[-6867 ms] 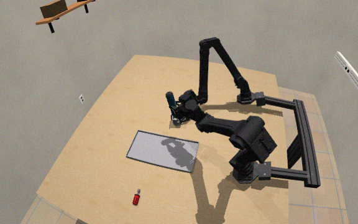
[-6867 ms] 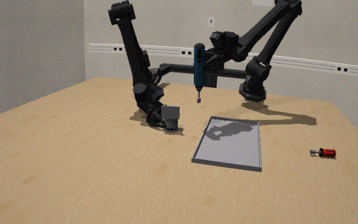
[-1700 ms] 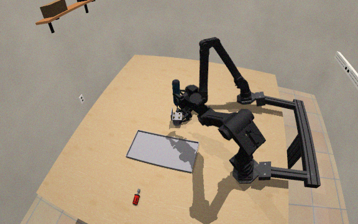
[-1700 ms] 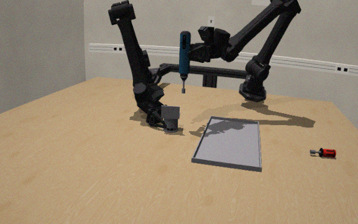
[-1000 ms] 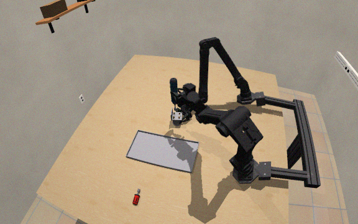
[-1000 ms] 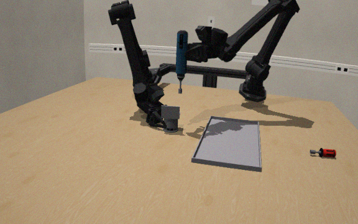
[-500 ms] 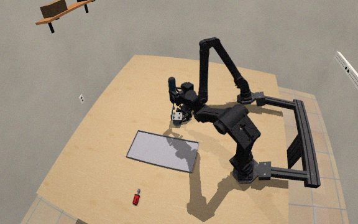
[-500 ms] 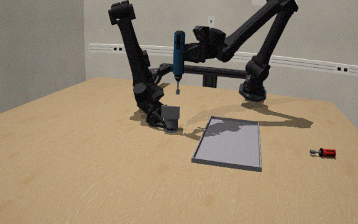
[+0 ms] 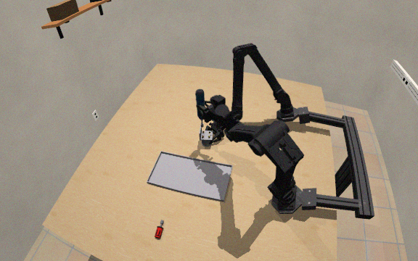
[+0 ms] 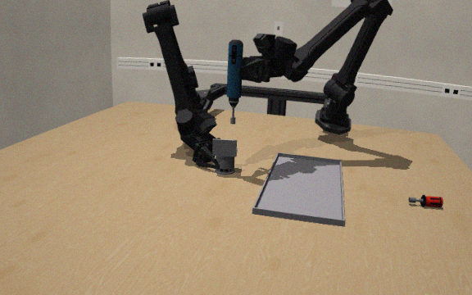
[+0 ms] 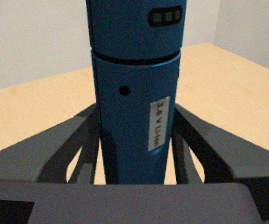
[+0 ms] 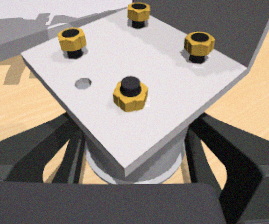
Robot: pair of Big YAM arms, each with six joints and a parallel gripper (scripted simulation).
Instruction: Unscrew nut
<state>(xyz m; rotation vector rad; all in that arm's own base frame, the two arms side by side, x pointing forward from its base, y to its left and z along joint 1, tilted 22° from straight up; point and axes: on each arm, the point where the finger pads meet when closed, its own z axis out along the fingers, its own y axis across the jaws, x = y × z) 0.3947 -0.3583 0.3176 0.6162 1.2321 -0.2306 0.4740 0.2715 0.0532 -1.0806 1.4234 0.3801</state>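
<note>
The grey bracket lies 5 cm above my right hand. Also, from my right hand: shallow grey tray (25 cm to the left, 4 cm ahead, 2 cm below); then small red-handled screwdriver (59 cm to the left, 9 cm ahead, 1 cm below).
</note>
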